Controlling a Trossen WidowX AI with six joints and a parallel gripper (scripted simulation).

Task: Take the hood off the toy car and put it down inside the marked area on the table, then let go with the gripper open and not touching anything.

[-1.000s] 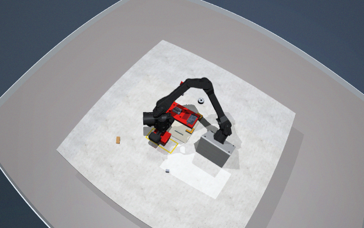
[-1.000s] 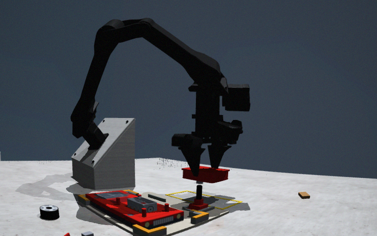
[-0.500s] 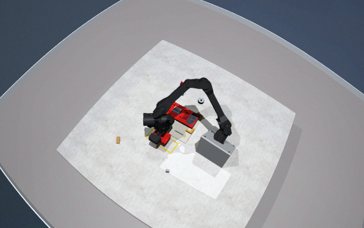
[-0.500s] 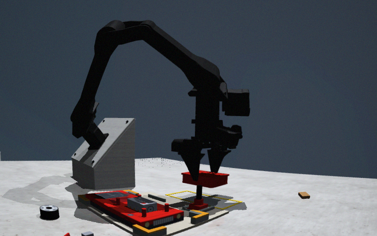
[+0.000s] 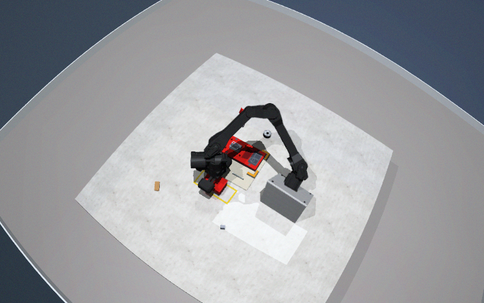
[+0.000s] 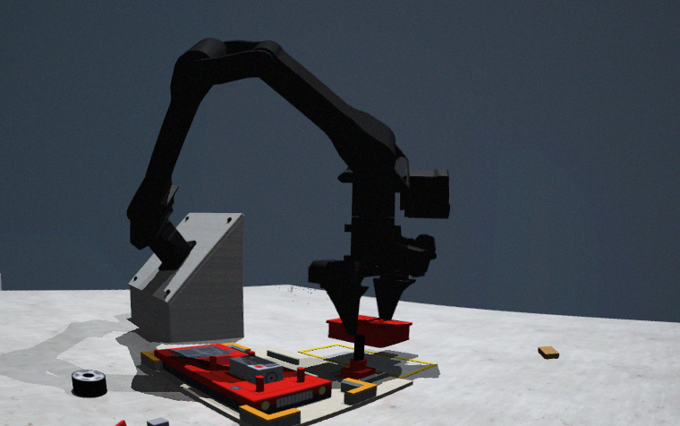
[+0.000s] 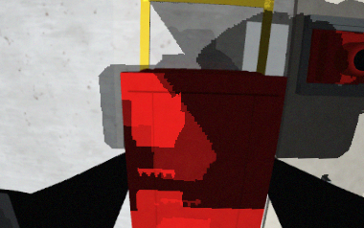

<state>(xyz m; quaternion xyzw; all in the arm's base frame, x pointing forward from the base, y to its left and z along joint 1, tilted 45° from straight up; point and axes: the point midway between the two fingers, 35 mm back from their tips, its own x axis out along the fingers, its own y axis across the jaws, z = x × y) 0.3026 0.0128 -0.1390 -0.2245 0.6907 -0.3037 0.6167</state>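
My gripper tip is 9 cm to the left of the black post, 5 cm short of it and 1 cm above it. From my gripper tip the other things lie so: orange block 24 cm ahead, 14 cm to the left, 4 cm below; then hood right at my gripper tip; then grey cube 16 cm to the left, 13 cm behind, 3 cm below.
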